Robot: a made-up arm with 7 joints.
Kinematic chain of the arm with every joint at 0, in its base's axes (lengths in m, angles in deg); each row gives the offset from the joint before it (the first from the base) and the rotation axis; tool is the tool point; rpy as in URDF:
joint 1: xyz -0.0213 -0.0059 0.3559 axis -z
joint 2: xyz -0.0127 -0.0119 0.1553 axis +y
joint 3: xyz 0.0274 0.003 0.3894 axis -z
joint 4: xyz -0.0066 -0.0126 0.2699 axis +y
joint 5: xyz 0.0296 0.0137 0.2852 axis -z
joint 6: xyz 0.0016 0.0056 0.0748 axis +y
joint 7: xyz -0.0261 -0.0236 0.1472 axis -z
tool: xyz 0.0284 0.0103 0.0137 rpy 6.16 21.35 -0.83
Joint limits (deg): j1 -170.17..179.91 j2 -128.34..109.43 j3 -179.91..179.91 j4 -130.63..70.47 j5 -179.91..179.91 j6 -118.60..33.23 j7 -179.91..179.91
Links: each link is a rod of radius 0.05 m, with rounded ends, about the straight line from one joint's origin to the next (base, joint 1, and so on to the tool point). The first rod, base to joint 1, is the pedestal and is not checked.
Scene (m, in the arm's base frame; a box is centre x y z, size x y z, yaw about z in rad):
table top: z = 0
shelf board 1: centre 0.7 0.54 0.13 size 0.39 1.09 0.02 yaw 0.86
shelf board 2: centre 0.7 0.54 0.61 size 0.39 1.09 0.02 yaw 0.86
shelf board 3: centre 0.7 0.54 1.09 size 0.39 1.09 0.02 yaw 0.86
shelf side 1: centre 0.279 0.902 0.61 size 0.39 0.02 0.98 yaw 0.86
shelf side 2: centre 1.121 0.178 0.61 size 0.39 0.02 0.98 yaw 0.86
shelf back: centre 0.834 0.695 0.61 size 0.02 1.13 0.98 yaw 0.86
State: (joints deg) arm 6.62 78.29 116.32 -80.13 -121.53 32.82 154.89
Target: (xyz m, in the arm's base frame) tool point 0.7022 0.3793 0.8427
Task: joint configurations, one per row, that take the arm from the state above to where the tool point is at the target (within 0.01 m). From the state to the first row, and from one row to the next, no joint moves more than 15 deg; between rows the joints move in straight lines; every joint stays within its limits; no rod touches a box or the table.
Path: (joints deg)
1: 13.10 75.40 117.70 -91.15 -122.96 32.96 154.82
2: 19.59 72.50 119.07 -102.18 -124.39 33.09 154.76
3: 26.07 69.61 120.45 -113.20 -125.82 33.23 154.69
4: 28.27 58.28 111.28 -112.90 -125.71 33.23 154.98
5: 30.46 46.94 102.11 -112.60 -125.61 33.23 155.26
6: 32.66 35.61 92.94 -112.29 -125.51 33.23 155.55
7: 21.17 42.78 96.14 -100.00 -123.86 32.21 155.54
8: 9.68 49.96 99.35 -87.70 -122.22 31.20 155.54

